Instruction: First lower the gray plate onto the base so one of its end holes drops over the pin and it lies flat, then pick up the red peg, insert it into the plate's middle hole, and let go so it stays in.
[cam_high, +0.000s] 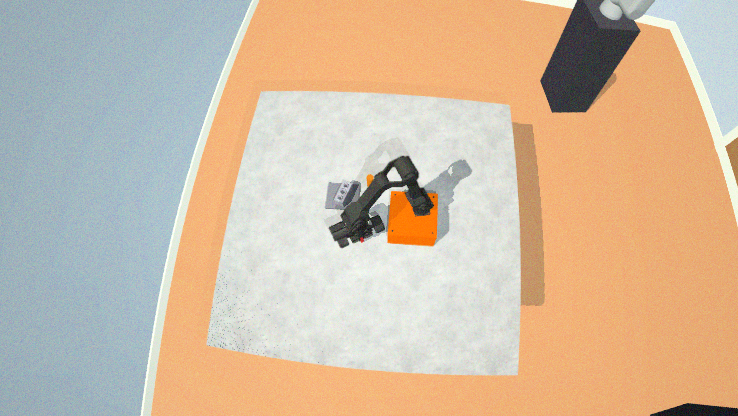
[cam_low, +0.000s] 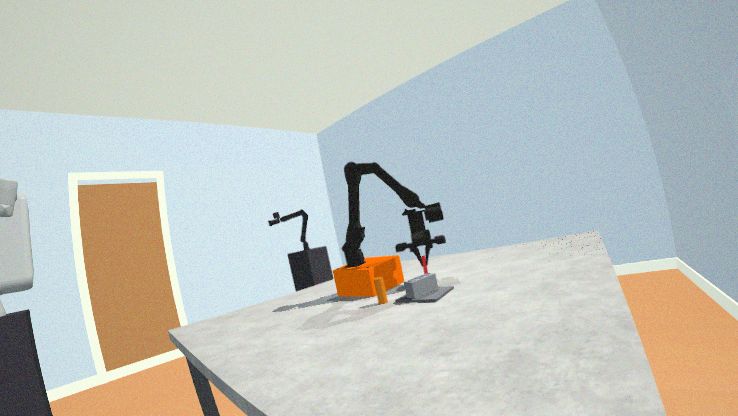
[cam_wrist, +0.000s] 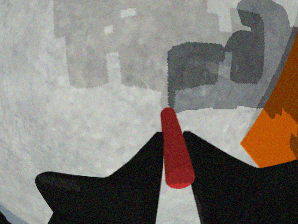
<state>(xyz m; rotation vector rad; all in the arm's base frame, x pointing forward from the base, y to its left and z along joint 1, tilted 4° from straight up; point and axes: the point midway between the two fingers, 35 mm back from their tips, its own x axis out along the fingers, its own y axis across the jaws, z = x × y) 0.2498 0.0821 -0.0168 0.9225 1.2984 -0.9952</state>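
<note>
Right now the gray plate is 21 cm to the right of my gripper tip, 6 cm ahead of it and 1 cm below it. Also, from my gripper tip: red peg (right at my gripper tip); then gray base (20 cm to the right, 7 cm ahead, 5 cm below).
</note>
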